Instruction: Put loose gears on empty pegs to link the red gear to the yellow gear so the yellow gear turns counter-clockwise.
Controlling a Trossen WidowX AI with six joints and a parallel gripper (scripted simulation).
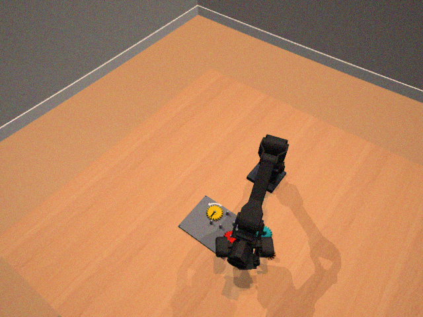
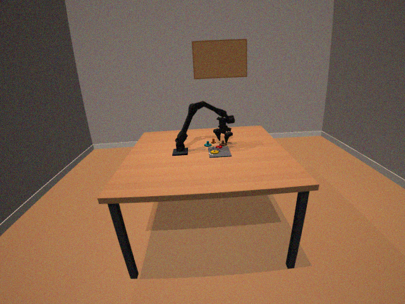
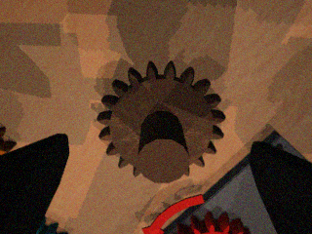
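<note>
Right now my gripper tip is 7 cm to the left of the red gear, 6 cm past it and 1 cm above it. Also, from my gripper tip: brown gear: 1 cm below; red arrow: 5 cm behind, 3 cm to the right, 2 cm below; orange gear: 8 cm to the left, 6 cm behind, 1 cm below.
</note>
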